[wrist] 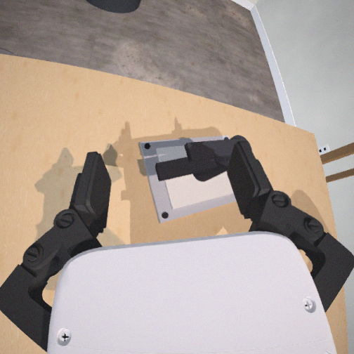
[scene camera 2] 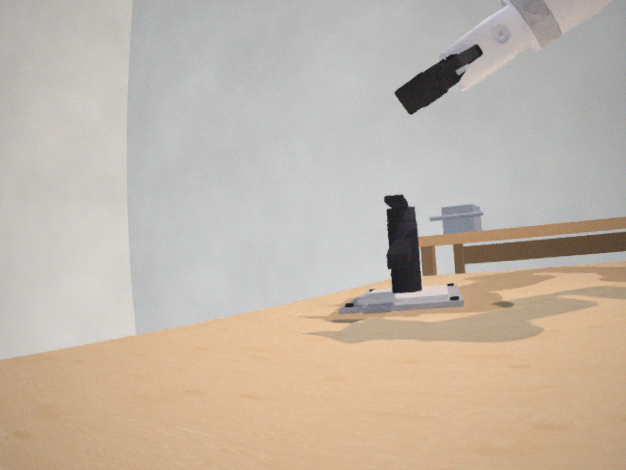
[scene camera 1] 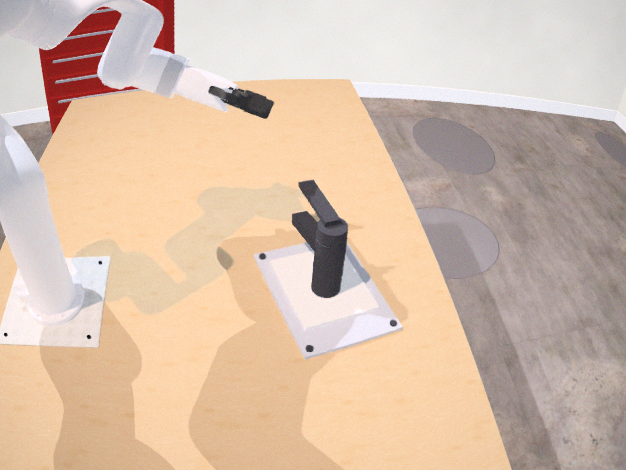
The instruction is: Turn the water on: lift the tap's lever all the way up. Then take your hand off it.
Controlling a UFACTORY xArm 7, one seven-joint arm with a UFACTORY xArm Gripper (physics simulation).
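Frame: origin at the arm's base, x back, y right, z up, level; centimetres.
Where they show: gripper, fingertip midpoint: point(scene camera 2: 410, 101) point(scene camera 1: 266, 107); arm's base at its link origin: point(scene camera 1: 55, 299).
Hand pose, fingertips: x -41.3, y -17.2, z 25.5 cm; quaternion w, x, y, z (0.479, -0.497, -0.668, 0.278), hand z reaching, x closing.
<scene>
Each offset is from my fingertips to the top centre of the thing. Level surfaces: height alone.
A black tap stands upright on a pale plate @(dz -24.6, dx -8.6, dy +17.7 cm) point(scene camera 1: 328, 339) point(scene camera 2: 434, 303) point(wrist: 159, 192); its body @(dz -13.4, dx -8.6, dy +17.7 cm) point(scene camera 1: 327, 268) point(scene camera 2: 406, 273) is a thick cylinder. Its lever @(dz -10.2, dx -7.3, dy +12.5 cm) point(scene camera 1: 318, 202) point(scene camera 2: 395, 200) point(wrist: 205, 150) is a flat bar on top, near level or slightly raised, pointing the same way as the spout @(dz -15.9, dx -6.9, dy +10.9 cm) point(scene camera 1: 304, 228) point(scene camera 2: 400, 255) point(wrist: 172, 170) below it. My gripper point(scene camera 1: 267, 108) point(scene camera 2: 403, 103) point(wrist: 168, 160) is open and empty. It hangs well above the tap and off to its spout side, touching neither lever nor body. In the wrist view, its right finger hides part of the tap.
The tap's plate lies on a wooden table @(dz -25.8 cm) point(scene camera 1: 404, 404) point(scene camera 2: 252, 394) point(wrist: 55, 105), near the edge that drops to the grey floor. The arm's base plate point(scene camera 1: 93, 303) is at the left in scene camera 1. A red drawer cabinet point(scene camera 1: 159, 30) stands behind the table.
</scene>
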